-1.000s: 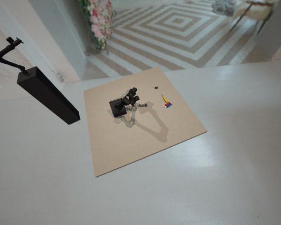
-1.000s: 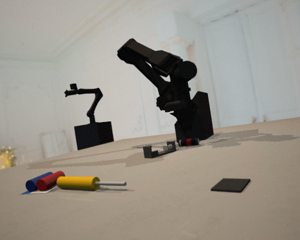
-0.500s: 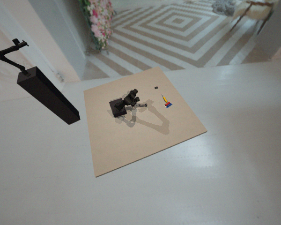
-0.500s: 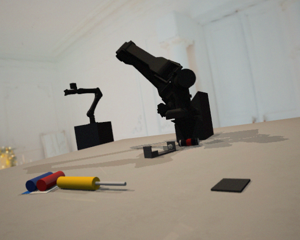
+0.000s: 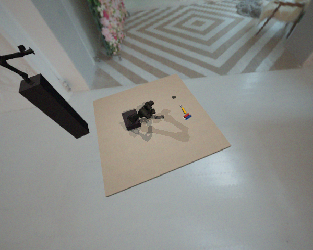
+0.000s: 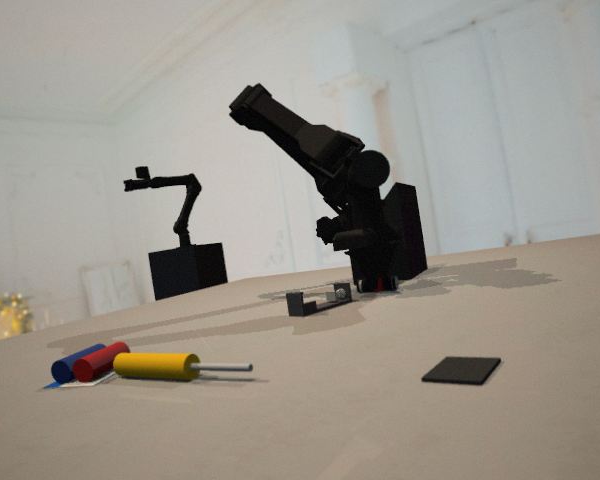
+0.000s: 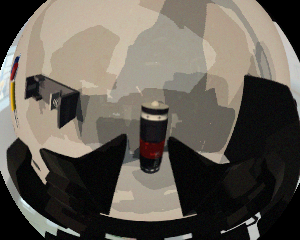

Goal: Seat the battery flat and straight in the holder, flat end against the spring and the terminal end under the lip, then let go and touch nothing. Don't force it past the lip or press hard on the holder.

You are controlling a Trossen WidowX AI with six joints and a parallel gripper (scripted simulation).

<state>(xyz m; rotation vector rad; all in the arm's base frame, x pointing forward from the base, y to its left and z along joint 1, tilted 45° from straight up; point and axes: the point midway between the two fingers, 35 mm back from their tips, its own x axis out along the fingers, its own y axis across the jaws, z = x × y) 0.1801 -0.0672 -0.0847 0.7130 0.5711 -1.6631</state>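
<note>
My gripper tip is now right at the battery. Round my gripper tip: flat black square 43 cm ahead, 13 cm to the left; yellow-handled screwdriver 42 cm ahead, 10 cm to the right.
</note>
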